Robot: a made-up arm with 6 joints. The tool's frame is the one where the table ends. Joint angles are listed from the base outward.
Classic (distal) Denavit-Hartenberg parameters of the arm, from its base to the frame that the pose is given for. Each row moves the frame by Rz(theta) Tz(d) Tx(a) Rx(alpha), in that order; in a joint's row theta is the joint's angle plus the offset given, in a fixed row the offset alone. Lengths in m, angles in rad.
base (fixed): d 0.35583, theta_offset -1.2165, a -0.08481, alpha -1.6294
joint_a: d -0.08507, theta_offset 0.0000, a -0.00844, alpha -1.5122
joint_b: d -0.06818, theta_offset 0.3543, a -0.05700, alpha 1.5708
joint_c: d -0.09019, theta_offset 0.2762, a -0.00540, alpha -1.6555
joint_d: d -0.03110, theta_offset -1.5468, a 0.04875, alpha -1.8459
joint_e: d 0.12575, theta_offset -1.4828, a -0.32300, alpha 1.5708
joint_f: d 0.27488, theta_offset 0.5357, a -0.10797, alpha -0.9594
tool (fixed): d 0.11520, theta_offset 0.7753, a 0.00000, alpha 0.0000
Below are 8 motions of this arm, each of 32 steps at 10 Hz.
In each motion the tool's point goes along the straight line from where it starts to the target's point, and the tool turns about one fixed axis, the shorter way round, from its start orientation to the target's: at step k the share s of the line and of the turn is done. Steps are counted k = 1, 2, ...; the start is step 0. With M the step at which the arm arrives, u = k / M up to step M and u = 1 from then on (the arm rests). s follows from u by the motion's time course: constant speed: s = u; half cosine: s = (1 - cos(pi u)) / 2; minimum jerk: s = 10 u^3 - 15 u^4 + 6 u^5.
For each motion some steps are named. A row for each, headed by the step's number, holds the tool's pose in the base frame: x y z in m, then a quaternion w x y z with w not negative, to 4 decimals.
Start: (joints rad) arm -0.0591 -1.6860 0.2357 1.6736 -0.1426 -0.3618
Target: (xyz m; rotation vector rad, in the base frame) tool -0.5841 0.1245 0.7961 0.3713 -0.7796 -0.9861
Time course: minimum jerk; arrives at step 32
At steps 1, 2, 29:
1: -0.1560 0.0137 1.0320 0.7172 0.3550 0.0889 -0.5930
2: -0.1569 0.0139 1.0316 0.7175 0.3548 0.0880 -0.5929
29: -0.5810 0.1237 0.7978 0.7930 0.1742 -0.3595 -0.4600

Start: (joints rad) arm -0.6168 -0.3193 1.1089 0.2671 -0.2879 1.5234
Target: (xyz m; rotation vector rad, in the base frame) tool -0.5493 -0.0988 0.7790 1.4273 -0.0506 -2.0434
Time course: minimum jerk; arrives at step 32
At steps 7, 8, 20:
7: -0.3131 -0.1033 0.8208 0.9459 0.0953 -0.0740 -0.3011
8: -0.3208 -0.1032 0.8194 0.9365 0.1137 -0.0730 -0.3237
20: -0.4791 -0.1001 0.7914 0.5652 0.4451 -0.0399 -0.6934

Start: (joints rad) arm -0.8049 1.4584 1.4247 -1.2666 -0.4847 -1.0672
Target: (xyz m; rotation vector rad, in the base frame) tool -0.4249 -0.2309 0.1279 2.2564 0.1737 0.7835
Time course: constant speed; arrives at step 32
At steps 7, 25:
7: -0.4973 -0.1871 0.1844 0.5074 0.8161 -0.0222 0.2756
25: -0.4452 -0.2186 0.1437 0.4061 0.8630 0.0425 0.2975

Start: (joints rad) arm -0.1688 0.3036 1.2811 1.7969 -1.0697 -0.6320
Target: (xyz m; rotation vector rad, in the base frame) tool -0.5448 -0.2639 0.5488 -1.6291 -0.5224 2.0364
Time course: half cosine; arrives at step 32
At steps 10, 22, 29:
10: -0.4542 -0.3909 0.3668 0.5045 -0.2665 -0.3885 0.7236
22: -0.5189 -0.3002 0.4968 0.3228 -0.5115 -0.2536 0.7549
29: -0.5423 -0.2674 0.5438 0.2470 -0.5872 -0.1970 0.7452

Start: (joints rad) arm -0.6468 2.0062 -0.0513 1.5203 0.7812 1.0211
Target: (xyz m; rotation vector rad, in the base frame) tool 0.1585 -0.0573 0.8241 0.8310 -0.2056 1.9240
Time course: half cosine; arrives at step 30
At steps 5, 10, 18, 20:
5: 0.3380 0.1248 0.7160 0.4883 0.3728 0.1770 0.7689
10: 0.3028 0.0891 0.7372 0.4924 0.3690 0.1260 0.7782
18: 0.2250 0.0101 0.7841 0.4966 0.3569 0.0124 0.7911
20: 0.2066 -0.0085 0.7951 0.4967 0.3534 -0.0145 0.7926

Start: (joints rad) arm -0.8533 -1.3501 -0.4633 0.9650 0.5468 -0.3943
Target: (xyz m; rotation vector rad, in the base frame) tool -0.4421 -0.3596 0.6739 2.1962 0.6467 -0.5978
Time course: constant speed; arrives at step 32
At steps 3, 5, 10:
3: -0.6856 -0.1143 0.6643 0.8918 0.4080 -0.1661 0.1033
5: -0.6688 -0.1313 0.6649 0.8761 0.4552 -0.1376 0.0795
10: -0.6268 -0.1735 0.6666 0.8223 0.5651 -0.0642 0.0189

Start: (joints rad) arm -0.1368 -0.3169 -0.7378 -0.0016 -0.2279 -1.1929
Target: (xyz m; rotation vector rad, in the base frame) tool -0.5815 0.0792 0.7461 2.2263 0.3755 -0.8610
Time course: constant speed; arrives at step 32
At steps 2, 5, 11, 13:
2: -0.4729 0.1793 0.9009 0.6345 0.6177 0.1045 -0.4526
5: -0.4838 0.1693 0.8854 0.6103 0.6471 0.1095 -0.4436
11: -0.5055 0.1493 0.8544 0.5591 0.7029 0.1188 -0.4235
13: -0.5127 0.1426 0.8441 0.5412 0.7205 0.1217 -0.4161

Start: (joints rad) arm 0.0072 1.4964 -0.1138 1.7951 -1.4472 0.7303
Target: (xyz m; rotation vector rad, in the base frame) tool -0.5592 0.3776 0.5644 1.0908 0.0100 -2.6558
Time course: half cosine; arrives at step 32
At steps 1, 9, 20, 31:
1: -0.5388 0.1122 0.8147 0.5835 -0.3356 -0.2275 0.7037
9: -0.5425 0.1602 0.7695 0.4688 -0.3609 -0.1940 0.7825
20: -0.5529 0.2955 0.6419 0.1008 -0.3903 -0.0803 0.9116
31: -0.5592 0.3770 0.5650 0.1330 0.3767 0.0041 -0.9167

